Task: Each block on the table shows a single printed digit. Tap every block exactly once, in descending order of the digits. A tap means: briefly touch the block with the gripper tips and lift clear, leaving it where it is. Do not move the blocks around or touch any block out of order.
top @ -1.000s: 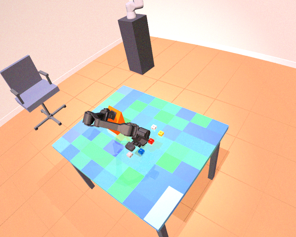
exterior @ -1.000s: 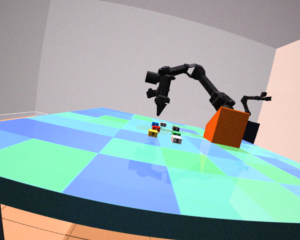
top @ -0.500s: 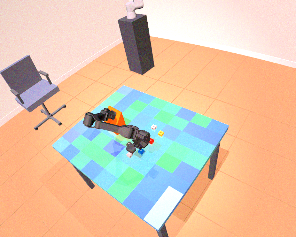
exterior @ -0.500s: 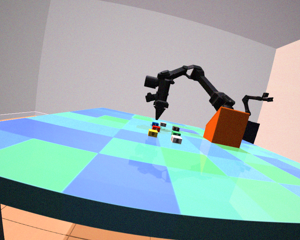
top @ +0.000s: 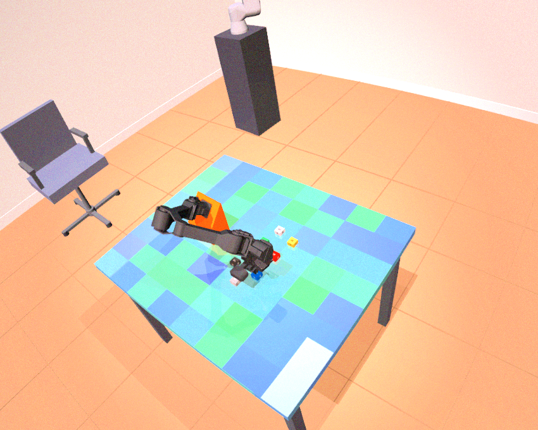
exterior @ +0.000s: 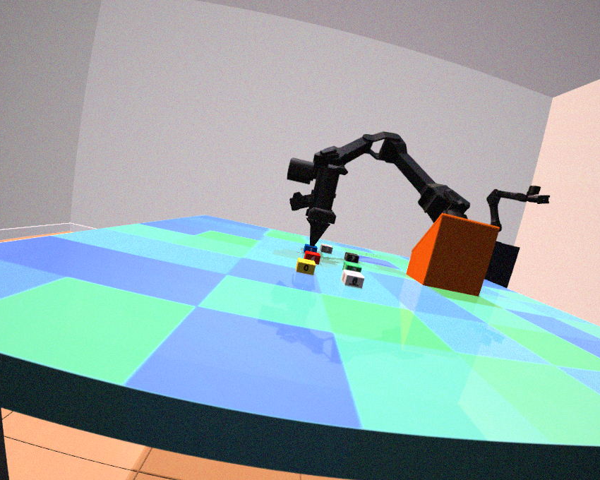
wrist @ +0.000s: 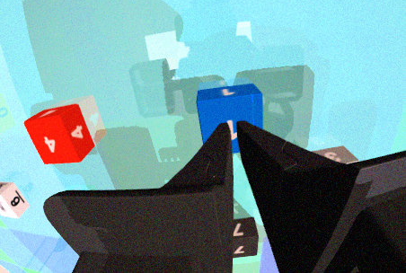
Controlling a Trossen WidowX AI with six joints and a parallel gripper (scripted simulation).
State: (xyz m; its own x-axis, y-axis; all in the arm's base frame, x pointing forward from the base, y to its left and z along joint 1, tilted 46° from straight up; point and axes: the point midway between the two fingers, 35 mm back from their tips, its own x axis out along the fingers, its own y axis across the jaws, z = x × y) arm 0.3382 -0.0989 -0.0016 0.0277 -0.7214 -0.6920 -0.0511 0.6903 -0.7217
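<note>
My gripper tip is now 10 mm above the blue block. The rest, counted from my gripper tip: dark grey block: 110 mm behind, 10 mm to the right, 10 mm below; green block: 90 mm behind, 140 mm to the left, 10 mm below; red block: 110 mm to the left, 10 mm below.
</note>
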